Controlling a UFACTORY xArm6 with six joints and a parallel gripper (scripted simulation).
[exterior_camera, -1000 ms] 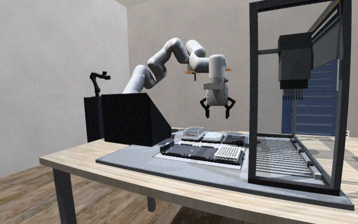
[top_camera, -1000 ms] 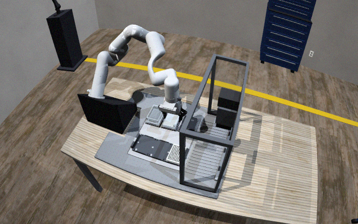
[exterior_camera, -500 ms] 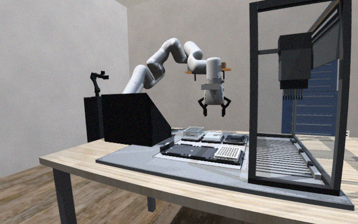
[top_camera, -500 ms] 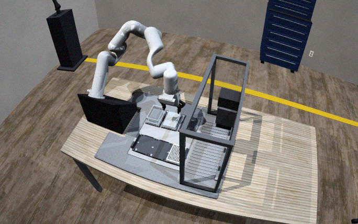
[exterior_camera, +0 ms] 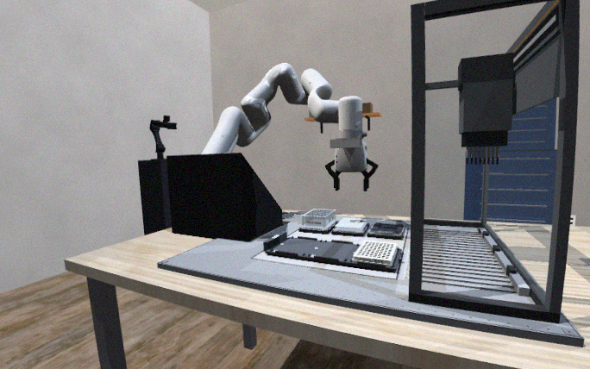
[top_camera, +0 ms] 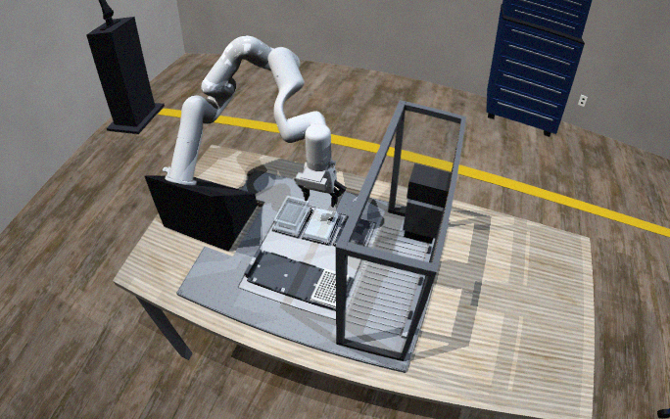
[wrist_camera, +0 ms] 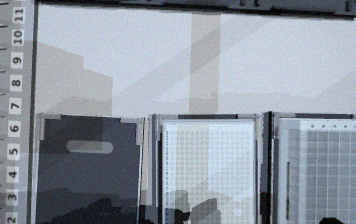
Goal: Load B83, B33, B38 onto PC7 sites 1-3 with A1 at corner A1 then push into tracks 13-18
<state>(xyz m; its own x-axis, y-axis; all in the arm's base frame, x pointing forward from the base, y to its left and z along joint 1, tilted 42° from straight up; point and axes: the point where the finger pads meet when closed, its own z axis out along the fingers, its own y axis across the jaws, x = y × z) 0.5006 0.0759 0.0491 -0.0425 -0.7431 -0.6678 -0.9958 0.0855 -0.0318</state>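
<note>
My hand is 14 cm above the nest s2. Round my hand: deep-well block B83: 11 cm behind, 11 cm below; then nest s3: 11 cm ahead, 14 cm below; then dark carrier PC7: 1 cm behind, 24 cm to the right, 13 cm below.
</note>
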